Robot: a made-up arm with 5 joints.
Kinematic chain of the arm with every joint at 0, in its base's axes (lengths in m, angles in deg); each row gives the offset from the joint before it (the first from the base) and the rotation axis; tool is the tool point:
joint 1: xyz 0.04 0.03 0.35 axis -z
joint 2: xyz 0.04 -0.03 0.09 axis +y
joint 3: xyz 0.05 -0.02 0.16 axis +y
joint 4: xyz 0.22 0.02 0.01 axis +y
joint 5: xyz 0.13 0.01 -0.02 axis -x
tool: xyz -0.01 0 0.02
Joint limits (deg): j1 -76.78..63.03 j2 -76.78..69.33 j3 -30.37..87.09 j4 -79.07..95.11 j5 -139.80..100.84
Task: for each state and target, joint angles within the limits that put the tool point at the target. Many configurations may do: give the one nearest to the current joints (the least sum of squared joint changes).
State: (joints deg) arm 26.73 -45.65 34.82 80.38 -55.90
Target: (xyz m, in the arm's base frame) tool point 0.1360 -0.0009 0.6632
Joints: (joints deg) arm -2.97 -76.78 14.90 88.55 -52.35
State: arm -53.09 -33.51 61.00 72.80 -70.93
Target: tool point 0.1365 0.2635 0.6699
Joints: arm -76.27 -47.41 15.02 46.78 -66.46
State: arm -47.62 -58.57 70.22 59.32 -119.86
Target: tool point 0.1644 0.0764 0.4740
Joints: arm -36.61 -73.98 59.56 82.25 -122.08
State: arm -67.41 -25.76 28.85 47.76 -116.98
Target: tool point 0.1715 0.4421 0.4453
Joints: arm -76.78 15.21 -0.83 16.41 -136.48
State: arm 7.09 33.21 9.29 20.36 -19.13
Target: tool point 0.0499 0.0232 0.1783
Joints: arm -13.02 69.33 53.41 13.24 33.86
